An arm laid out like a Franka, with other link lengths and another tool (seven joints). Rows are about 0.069 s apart.
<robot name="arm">
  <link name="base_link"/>
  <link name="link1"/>
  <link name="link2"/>
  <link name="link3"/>
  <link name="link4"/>
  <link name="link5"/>
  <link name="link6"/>
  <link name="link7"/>
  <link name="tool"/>
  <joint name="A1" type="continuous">
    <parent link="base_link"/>
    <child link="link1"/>
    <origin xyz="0 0 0.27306"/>
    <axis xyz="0 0 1"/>
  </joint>
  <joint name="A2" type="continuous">
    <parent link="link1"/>
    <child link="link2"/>
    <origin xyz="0 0 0"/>
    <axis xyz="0 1 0"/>
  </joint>
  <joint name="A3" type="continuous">
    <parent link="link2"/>
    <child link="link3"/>
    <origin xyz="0 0 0.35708"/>
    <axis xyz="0 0 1"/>
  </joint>
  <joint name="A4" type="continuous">
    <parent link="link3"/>
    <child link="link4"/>
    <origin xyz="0.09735 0 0"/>
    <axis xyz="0 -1 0"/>
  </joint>
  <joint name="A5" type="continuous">
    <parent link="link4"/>
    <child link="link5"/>
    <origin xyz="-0.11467 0 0.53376"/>
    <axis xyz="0 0 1"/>
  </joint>
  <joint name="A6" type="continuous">
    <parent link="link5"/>
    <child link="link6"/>
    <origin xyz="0 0 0"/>
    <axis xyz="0 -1 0"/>
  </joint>
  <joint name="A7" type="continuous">
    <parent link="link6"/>
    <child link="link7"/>
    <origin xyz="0.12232 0 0"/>
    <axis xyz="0 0 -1"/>
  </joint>
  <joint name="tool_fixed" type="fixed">
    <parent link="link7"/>
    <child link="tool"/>
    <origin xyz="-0.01 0.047 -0.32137" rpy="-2.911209 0 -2.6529"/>
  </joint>
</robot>
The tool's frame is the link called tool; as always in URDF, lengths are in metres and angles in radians. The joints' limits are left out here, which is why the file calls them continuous.
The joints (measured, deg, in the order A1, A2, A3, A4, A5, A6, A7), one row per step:
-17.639, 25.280, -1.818, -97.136, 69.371, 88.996, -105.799
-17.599, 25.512, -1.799, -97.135, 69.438, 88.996, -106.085
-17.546, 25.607, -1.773, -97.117, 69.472, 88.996, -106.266
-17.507, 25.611, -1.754, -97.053, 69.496, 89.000, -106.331
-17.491, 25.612, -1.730, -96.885, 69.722, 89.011, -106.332
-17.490, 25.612, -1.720, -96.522, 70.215, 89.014, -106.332
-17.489, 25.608, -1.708, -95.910, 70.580, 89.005, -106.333
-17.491, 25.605, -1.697, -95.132, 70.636, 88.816, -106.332
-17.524, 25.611, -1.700, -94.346, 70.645, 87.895, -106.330
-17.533, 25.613, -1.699, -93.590, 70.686, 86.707, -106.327
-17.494, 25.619, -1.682, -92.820, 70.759, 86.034, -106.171
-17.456, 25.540, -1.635, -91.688, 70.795, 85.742, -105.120
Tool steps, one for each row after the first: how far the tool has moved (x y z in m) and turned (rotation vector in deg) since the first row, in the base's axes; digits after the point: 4 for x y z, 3 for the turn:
-0.0001, 0.0009, -0.0029, 0.098, -0.072, 0.107
0.0000, 0.0020, -0.0040, 0.138, -0.183, 0.219
0.0004, 0.0027, -0.0034, 0.135, -0.311, 0.280
0.0021, 0.0032, -0.0009, 0.262, -0.539, 0.190
0.0059, 0.0033, 0.0044, 0.537, -1.024, -0.062
0.0104, 0.0029, 0.0115, 0.638, -1.712, -0.225
0.0140, 0.0022, 0.0193, 0.545, -2.435, -0.079
0.0141, 0.0030, 0.0286, 0.830, -3.014, 0.633
0.0128, 0.0049, 0.0385, 1.295, -3.529, 1.576
0.0138, 0.0064, 0.0474, 1.504, -4.005, 2.116
0.0180, 0.0068, 0.0604, 1.420, -4.106, 2.158

